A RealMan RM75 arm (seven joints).
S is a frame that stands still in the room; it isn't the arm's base.
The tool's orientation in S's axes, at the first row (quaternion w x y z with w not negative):
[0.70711 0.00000 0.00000 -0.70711]
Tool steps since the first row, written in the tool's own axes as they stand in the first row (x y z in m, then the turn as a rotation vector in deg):
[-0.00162 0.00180 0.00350 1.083 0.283 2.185]
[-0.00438 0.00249 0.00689 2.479 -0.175 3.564]
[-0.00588 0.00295 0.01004 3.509 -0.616 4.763]
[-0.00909 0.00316 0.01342 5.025 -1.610 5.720]
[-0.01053 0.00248 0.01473 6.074 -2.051 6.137]
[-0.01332 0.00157 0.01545 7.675 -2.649 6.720]
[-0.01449 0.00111 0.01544 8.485 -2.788 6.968]
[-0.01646 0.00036 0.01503 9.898 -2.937 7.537]
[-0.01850 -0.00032 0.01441 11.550 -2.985 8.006]
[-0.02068 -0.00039 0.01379 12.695 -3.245 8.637]
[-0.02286 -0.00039 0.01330 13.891 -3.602 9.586]
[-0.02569 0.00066 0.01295 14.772 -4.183 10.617]
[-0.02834 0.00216 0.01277 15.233 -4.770 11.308]
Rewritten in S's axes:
[0.00180 0.00162 0.00350 0.283 -1.083 2.185]
[0.00249 0.00438 0.00689 -0.175 -2.479 3.564]
[0.00295 0.00588 0.01004 -0.616 -3.509 4.763]
[0.00316 0.00909 0.01342 -1.610 -5.025 5.720]
[0.00248 0.01053 0.01473 -2.051 -6.074 6.137]
[0.00157 0.01332 0.01545 -2.649 -7.675 6.720]
[0.00111 0.01449 0.01544 -2.788 -8.485 6.968]
[0.00036 0.01646 0.01503 -2.937 -9.898 7.537]
[-0.00032 0.01850 0.01441 -2.985 -11.550 8.006]
[-0.00039 0.02068 0.01379 -3.245 -12.695 8.637]
[-0.00039 0.02286 0.01330 -3.602 -13.891 9.586]
[0.00066 0.02569 0.01295 -4.183 -14.772 10.617]
[0.00216 0.02834 0.01277 -4.770 -15.233 11.308]

